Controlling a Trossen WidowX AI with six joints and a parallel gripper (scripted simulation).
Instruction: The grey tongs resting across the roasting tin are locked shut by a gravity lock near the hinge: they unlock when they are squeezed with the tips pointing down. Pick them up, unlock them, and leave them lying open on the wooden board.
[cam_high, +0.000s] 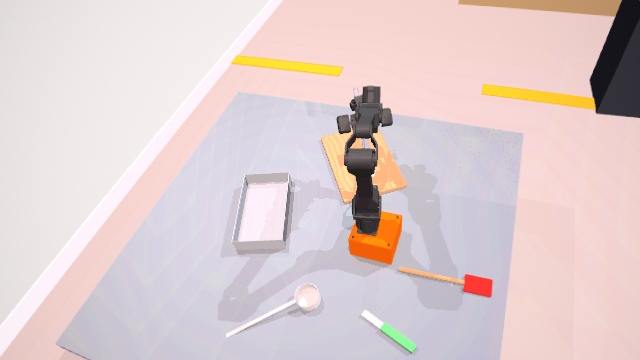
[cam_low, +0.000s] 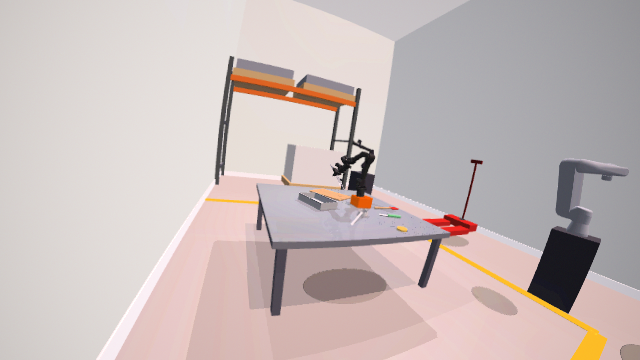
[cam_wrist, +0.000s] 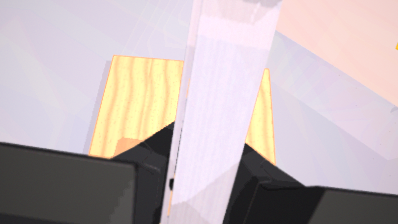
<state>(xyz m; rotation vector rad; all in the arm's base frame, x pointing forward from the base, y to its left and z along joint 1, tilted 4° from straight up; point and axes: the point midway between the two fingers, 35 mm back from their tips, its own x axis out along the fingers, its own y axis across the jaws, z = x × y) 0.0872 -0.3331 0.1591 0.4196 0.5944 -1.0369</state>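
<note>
Now: the wooden board 10 mm to the left of my gripper tip and 190 mm below it. The rest, counted from my gripper tip: yellow object 90 mm behind, 910 mm to the left, 190 mm below; roasting tin 290 mm ahead, 330 mm to the left, 170 mm below.
</note>
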